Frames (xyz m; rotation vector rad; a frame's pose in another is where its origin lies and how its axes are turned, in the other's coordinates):
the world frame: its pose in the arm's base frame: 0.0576 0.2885 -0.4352 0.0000 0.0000 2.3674
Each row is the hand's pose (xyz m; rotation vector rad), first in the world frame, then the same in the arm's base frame.
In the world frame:
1: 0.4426 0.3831 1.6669 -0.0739 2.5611 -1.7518
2: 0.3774 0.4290 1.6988 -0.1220 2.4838 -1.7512
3: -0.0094 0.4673 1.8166 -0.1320 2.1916 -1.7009
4: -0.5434 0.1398 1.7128 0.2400 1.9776 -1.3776
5: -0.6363 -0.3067 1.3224 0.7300 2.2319 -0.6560
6: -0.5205 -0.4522 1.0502 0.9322 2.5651 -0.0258
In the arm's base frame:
1: -0.5267 0.3240 1.2317 -1.8455 0.6910 -0.4668
2: -0.5122 0.2456 1.2636 -1.8225 0.6406 -0.4040
3: -0.2624 -0.0522 1.3814 -1.6888 0.5727 -0.1368
4: 0.3484 -0.1914 1.2776 -1.5431 0.8588 0.2869
5: 0.7270 0.0629 0.8872 -1.7746 1.5044 0.5755
6: 0.7459 0.2479 0.6150 -2.1630 1.9579 0.5545

